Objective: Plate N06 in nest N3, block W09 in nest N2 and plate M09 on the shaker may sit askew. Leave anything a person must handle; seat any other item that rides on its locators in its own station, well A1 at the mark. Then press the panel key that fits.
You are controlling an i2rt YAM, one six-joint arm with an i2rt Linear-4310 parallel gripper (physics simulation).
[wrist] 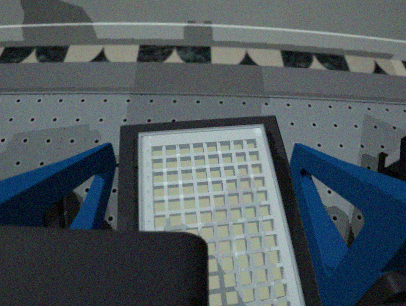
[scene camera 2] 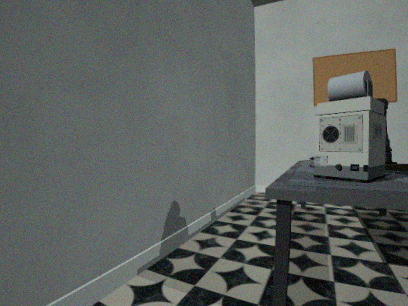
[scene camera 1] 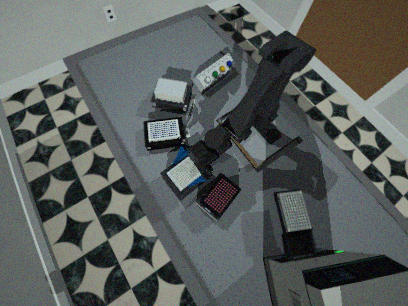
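A pale plate with square wells [scene camera 1: 184,173] [wrist: 200,187] lies in a black nest [scene camera 1: 186,193] [wrist: 129,175], its edges roughly parallel to the nest's. My gripper [scene camera 1: 190,169] [wrist: 203,153] is open, its blue fingers on either side of this nest; a dark part hides the plate's lower left in the wrist view. A white-and-blue plate [scene camera 1: 164,130] lies in a black nest, a white-topped block [scene camera 1: 171,91] stands on a dark base, and a red-welled plate [scene camera 1: 221,195] lies nearby. A grey-white plate [scene camera 1: 294,211] lies on a dark carrier. Station labels are unreadable. The key panel [scene camera 1: 202,82] has white, green, yellow and blue keys.
A large instrument [scene camera 1: 285,280] [scene camera 2: 350,135] stands at the table's end, beside the dark carrier. An angled frame with a brown bar [scene camera 1: 245,152] stands beside the arm. The arm reaches over the middle of the table. The table edge [wrist: 200,80] runs beyond the nest in the wrist view.
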